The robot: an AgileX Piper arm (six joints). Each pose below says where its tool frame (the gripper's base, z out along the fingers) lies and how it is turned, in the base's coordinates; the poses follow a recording.
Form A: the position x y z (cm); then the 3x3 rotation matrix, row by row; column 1 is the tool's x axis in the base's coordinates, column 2 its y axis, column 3 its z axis. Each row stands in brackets.
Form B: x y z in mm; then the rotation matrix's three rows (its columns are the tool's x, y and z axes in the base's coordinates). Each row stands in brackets. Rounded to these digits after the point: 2 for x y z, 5 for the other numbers.
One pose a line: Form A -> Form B
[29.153, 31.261, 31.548], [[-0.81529, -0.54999, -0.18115], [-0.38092, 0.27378, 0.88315], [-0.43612, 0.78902, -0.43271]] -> [291.53, 312.61, 315.48], [[-0.81529, -0.54999, -0.18115], [-0.38092, 0.27378, 0.88315], [-0.43612, 0.78902, -0.43271]]
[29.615, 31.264, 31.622], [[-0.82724, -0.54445, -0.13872], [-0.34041, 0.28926, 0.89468], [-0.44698, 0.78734, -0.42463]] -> [296.15, 312.64, 316.22], [[-0.82724, -0.54445, -0.13872], [-0.34041, 0.28926, 0.89468], [-0.44698, 0.78734, -0.42463]]
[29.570, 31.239, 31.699], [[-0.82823, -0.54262, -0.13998], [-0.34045, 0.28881, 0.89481], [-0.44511, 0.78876, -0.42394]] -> [295.70, 312.39, 316.99], [[-0.82823, -0.54262, -0.13998], [-0.34045, 0.28881, 0.89481], [-0.44511, 0.78876, -0.42394]]
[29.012, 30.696, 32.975], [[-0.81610, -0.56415, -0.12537], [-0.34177, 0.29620, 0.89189], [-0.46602, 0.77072, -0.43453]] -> [290.12, 306.96, 329.75], [[-0.81610, -0.56415, -0.12537], [-0.34177, 0.29620, 0.89189], [-0.46602, 0.77072, -0.43453]]
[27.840, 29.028, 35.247], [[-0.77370, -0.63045, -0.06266], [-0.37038, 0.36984, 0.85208], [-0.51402, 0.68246, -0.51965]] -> [278.40, 290.28, 352.47], [[-0.77370, -0.63045, -0.06266], [-0.37038, 0.36984, 0.85208], [-0.51402, 0.68246, -0.51965]]
